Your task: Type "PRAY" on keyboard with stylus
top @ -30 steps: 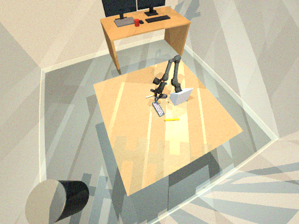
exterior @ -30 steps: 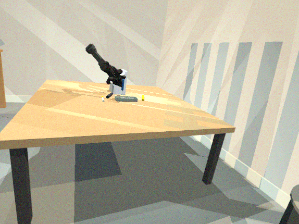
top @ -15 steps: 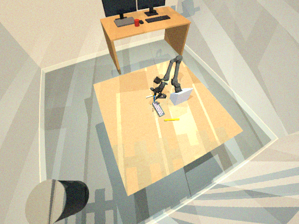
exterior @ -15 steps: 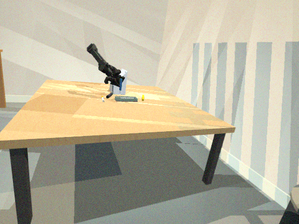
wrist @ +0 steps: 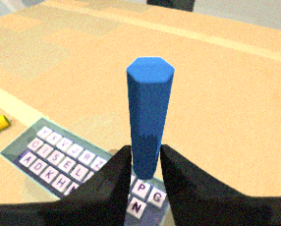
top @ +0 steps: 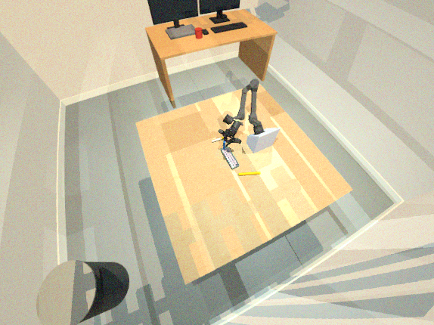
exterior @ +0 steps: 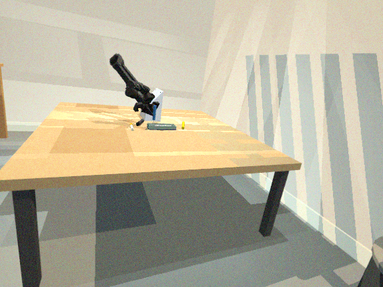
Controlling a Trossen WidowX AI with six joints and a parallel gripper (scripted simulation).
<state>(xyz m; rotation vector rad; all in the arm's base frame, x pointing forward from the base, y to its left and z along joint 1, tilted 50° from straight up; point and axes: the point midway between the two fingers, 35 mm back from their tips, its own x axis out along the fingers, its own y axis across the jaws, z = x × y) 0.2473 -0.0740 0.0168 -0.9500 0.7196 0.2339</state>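
My gripper tip is 2 cm above the blue stylus. Also, from my gripper tip: dark marker: 12 cm behind, 6 cm to the right, 8 cm below; then yellow cylinder: 8 cm behind, 25 cm to the left, 8 cm below; then small white pen: 4 cm behind, 13 cm to the right, 8 cm below.
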